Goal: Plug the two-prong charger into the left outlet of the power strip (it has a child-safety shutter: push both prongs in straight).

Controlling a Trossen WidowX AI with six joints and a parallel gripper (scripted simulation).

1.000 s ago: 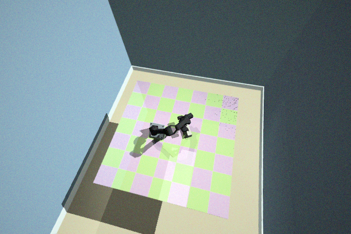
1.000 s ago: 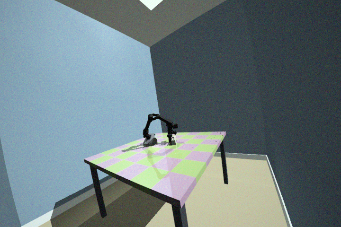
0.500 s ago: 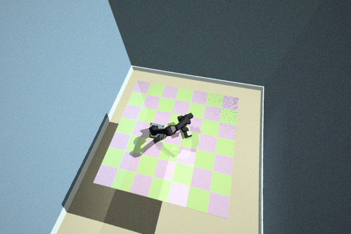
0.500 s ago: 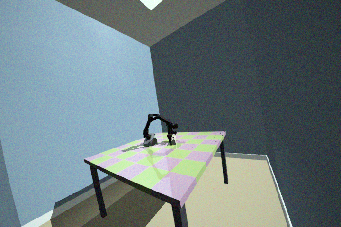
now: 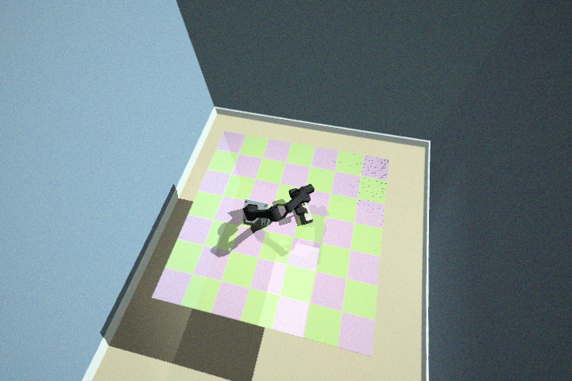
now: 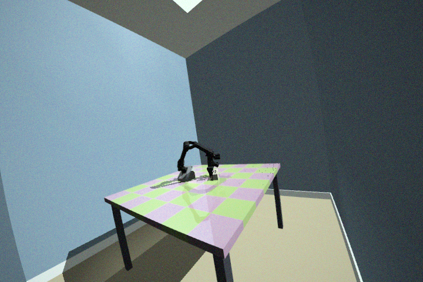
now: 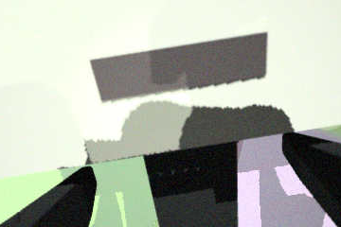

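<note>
The charger lies 20 mm ahead of my gripper tip, 10 mm to the left of it and 10 mm above it.
</note>
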